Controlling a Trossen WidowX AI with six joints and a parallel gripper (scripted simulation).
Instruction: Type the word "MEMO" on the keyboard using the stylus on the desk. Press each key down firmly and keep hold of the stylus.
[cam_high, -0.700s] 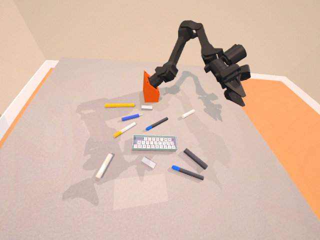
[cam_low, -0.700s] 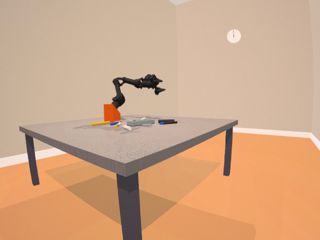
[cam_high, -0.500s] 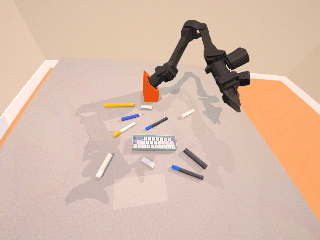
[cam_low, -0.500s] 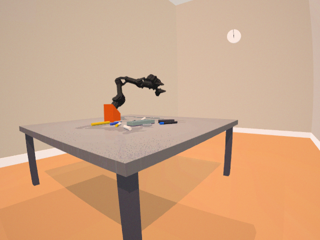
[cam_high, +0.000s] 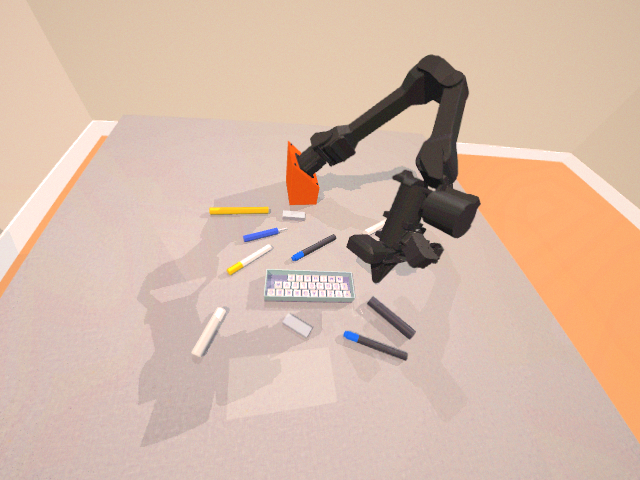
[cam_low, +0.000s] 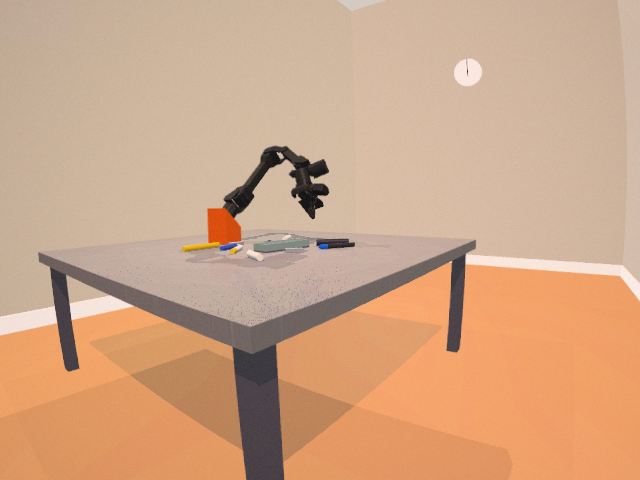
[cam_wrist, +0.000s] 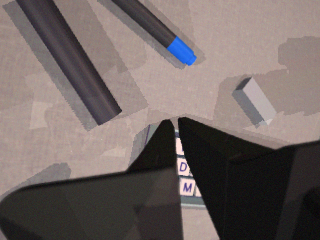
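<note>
The blue stylus is 24 cm behind my gripper tip, 17 cm to the right of it and 9 cm below it. From my gripper tip the other things lie so: white-and-yellow pen: 16 cm behind, 25 cm to the right, 9 cm below; grey eraser: 2 cm ahead, 16 cm to the right, 10 cm below; dark cylinder: 6 cm ahead, 5 cm to the left, 9 cm below.
</note>
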